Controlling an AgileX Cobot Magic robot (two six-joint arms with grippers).
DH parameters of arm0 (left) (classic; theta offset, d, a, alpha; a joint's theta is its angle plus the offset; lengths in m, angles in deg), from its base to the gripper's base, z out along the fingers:
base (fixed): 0 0 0 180
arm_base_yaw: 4.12 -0.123 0 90
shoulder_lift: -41.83 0 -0.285 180
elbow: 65.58 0 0.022 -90
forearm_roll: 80.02 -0.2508 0 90
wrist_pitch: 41.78 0 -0.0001 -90
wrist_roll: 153.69 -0.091 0 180
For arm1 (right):
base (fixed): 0 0 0 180
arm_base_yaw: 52.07 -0.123 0 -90
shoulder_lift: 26.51 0 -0.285 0
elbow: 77.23 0 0.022 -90
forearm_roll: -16.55 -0.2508 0 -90
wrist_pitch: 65.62 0 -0.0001 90
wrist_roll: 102.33 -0.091 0 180
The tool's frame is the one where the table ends.
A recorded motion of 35 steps. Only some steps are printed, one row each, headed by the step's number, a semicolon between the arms.
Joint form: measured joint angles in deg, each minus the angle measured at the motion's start. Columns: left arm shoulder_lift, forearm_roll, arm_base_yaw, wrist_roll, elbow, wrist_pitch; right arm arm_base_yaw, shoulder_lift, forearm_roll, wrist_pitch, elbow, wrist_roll.
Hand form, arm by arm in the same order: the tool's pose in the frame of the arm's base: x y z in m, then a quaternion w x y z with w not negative. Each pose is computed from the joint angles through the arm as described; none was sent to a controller.
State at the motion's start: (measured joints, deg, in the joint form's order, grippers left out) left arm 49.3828 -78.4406 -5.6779 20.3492 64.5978 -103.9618; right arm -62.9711 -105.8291 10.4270 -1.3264 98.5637 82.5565
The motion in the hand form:
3: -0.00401 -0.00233 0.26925 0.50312 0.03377 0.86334 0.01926; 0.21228 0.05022 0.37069 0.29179 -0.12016 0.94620 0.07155
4: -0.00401 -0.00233 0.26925 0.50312 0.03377 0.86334 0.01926; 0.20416 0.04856 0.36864 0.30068 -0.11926 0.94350 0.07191
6: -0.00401 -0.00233 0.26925 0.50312 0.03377 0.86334 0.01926; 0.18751 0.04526 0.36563 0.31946 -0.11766 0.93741 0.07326
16: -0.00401 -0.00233 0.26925 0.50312 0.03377 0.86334 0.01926; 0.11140 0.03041 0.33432 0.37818 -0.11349 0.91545 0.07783
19: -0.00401 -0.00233 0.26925 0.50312 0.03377 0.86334 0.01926; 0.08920 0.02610 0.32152 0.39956 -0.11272 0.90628 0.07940
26: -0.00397 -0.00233 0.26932 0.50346 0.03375 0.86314 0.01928; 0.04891 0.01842 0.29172 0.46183 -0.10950 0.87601 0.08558
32: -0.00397 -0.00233 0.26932 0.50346 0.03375 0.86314 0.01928; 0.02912 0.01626 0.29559 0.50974 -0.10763 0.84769 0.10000
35: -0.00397 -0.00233 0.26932 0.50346 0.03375 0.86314 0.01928; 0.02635 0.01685 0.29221 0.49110 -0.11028 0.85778 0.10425
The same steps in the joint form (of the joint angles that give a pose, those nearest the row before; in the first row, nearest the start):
3: 0.00 0.00 0.00 0.00 0.00 0.00; 0.00 5.68 -0.43 -2.51 -5.98 0.00
4: 0.00 0.00 0.00 0.00 0.00 0.00; 0.00 7.72 -0.43 -3.57 -8.01 0.00
6: 0.00 0.00 0.00 0.00 0.00 0.00; 0.00 11.90 -0.49 -5.36 -11.70 0.00
16: 0.00 0.00 0.00 0.00 0.00 0.00; 0.01 31.74 -0.66 -9.34 -28.30 -0.05
19: 0.00 0.00 0.00 0.00 0.00 0.00; 0.00 38.45 -0.69 -10.12 -33.11 -0.06
26: 0.00 0.00 0.00 0.00 0.00 0.05; -0.01 53.44 -0.98 -12.70 -42.70 -0.07
32: 0.00 0.00 0.00 0.00 0.00 0.05; 0.00 60.15 -2.30 -12.68 -42.92 -0.06
35: 0.00 0.00 0.00 0.00 0.00 0.05; 0.00 60.32 -2.88 -10.08 -42.92 -0.06

